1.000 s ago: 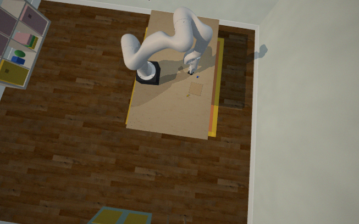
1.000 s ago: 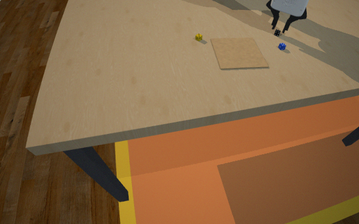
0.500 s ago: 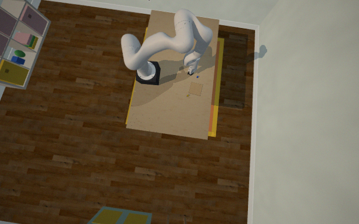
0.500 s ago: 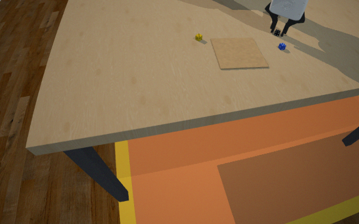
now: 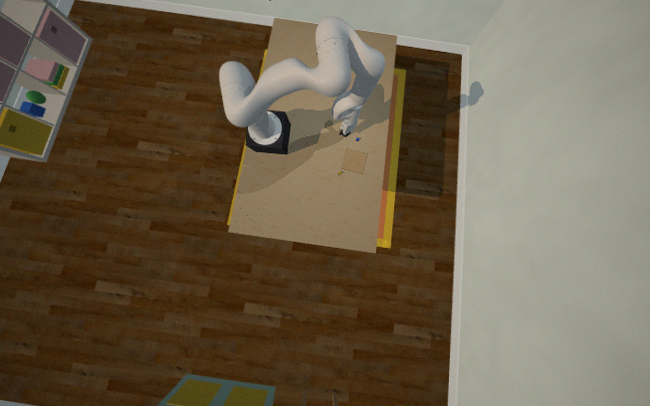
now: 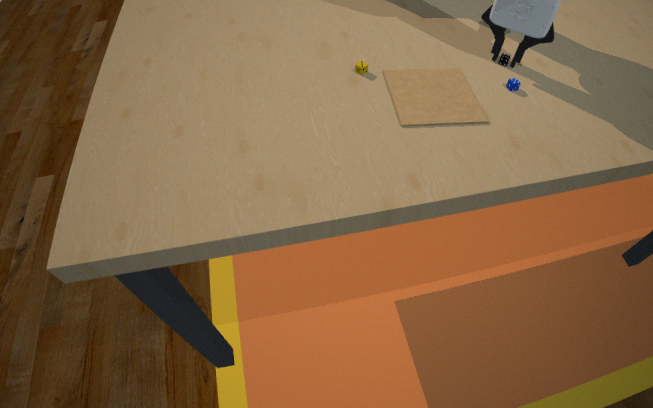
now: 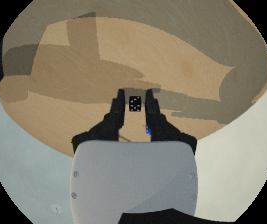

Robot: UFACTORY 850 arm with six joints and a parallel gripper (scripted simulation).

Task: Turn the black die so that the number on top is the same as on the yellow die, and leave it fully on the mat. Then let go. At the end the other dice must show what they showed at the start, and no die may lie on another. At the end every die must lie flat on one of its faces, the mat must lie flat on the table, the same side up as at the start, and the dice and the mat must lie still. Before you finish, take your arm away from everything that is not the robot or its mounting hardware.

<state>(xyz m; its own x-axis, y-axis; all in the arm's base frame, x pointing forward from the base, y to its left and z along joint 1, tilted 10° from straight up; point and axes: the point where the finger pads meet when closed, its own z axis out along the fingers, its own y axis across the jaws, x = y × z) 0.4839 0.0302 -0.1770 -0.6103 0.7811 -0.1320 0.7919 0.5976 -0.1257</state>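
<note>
My hand is 10 mm to the left of the black die and 10 mm above it. Also, from my hand: tan mat (190 mm to the right, 50 mm ahead, 20 mm below); blue die (70 mm ahead, 40 mm to the right, 10 mm below); yellow die (270 mm to the right, 50 mm behind, 10 mm below).
</note>
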